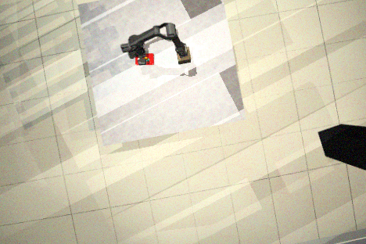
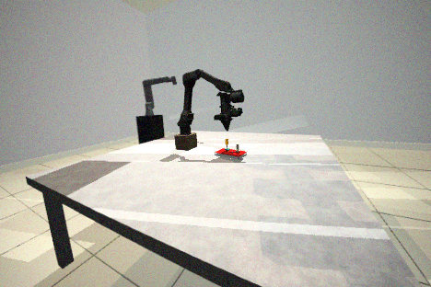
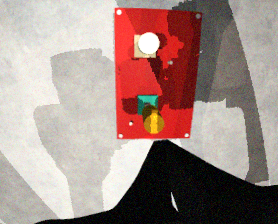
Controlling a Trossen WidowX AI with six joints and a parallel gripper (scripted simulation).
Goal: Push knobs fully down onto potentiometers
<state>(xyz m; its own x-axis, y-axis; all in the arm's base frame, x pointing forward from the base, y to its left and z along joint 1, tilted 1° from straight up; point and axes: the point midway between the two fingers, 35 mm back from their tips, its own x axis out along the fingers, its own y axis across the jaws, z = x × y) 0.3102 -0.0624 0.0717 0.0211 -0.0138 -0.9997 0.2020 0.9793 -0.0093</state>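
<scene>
Right now the yellow-brown knob is 6 cm below my gripper tip. Also, from my gripper tip: round grey knob 6 cm ahead, 2 cm to the right, 9 cm below.
</scene>
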